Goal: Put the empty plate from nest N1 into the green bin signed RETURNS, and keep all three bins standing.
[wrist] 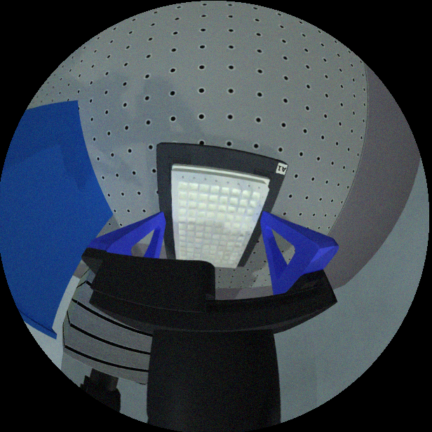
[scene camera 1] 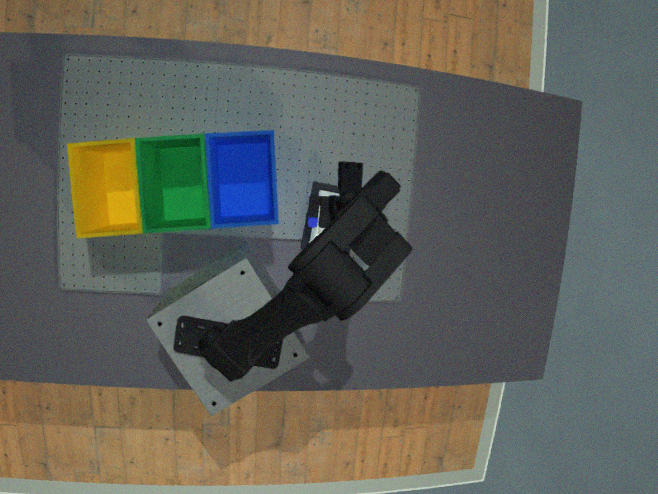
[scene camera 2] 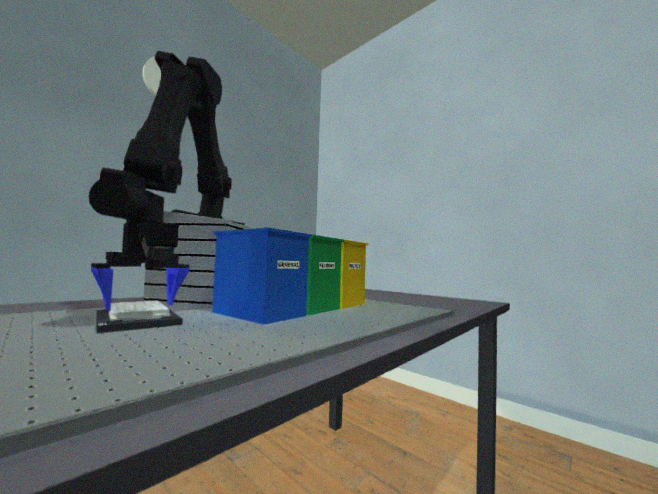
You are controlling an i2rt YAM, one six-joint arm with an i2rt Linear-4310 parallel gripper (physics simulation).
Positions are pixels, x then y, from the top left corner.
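Scene:
You'd see a blue bin in the wrist view, in scene camera 1 and in scene camera 2 [260, 275]. On that blue bin, [wrist: 59, 207] and [scene camera 1: 270, 189] are the same spot. There's a green bin as well, which scene camera 1 and scene camera 2 both show me, and on the green bin it's the same spot at [scene camera 2: 324, 253] and at [scene camera 1: 178, 141].

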